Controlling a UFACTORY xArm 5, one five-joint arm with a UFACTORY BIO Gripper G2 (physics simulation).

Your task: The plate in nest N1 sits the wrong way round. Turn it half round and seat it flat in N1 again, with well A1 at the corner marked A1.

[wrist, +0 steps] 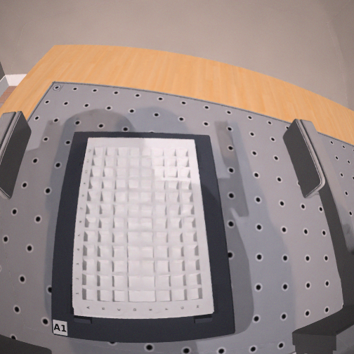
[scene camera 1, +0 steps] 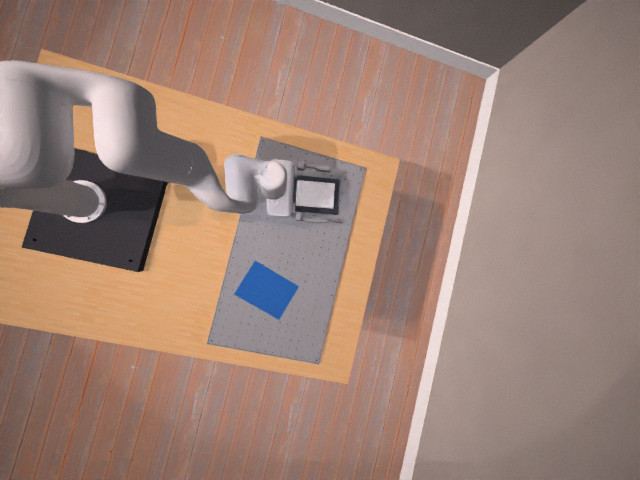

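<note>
The white well plate [scene camera 1: 315, 194] [wrist: 140, 215] lies inside the dark frame of nest N1 [scene camera 1: 316, 211] [wrist: 220, 250] and looks flat. In the wrist view its row letters run from A at left to H at right along the near edge. Column 1 is nearest, so well A1 is at the near left corner, beside the nest's A1 label [wrist: 60, 328]. My gripper [scene camera 1: 336, 195] [wrist: 159, 157] is open wide and empty. Its fingers stand apart from the plate and nest, one out to each side.
The nest stands on a grey perforated board [scene camera 1: 289, 242] [wrist: 270, 200] on the wooden table [scene camera 1: 180, 289] [wrist: 165, 62]. A blue rectangle [scene camera 1: 266, 290] lies on the board, away from the nest. The arm's black base plate [scene camera 1: 124, 227] is at the left.
</note>
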